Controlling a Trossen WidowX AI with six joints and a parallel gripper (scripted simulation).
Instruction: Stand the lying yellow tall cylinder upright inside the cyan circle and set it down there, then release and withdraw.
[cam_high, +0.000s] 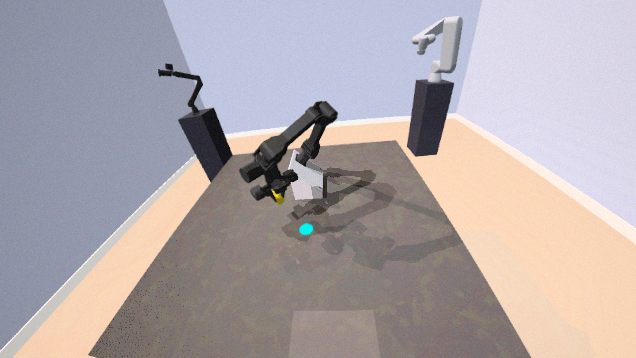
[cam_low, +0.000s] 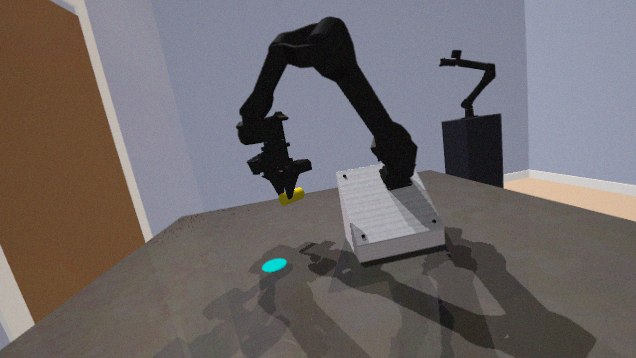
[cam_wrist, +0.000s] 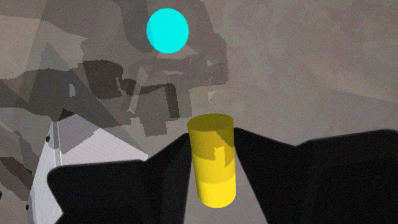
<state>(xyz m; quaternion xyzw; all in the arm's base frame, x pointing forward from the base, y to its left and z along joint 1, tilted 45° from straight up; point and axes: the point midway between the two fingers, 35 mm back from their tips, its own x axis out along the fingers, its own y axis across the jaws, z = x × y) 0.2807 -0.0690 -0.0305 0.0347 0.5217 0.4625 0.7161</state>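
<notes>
Now: gripper tip 20 mm past the yellow tall cylinder and 10 mm to the left of it. The rest, counted from my gripper tip: cyan circle 50 mm ahead, 90 mm to the left, 130 mm below.
</notes>
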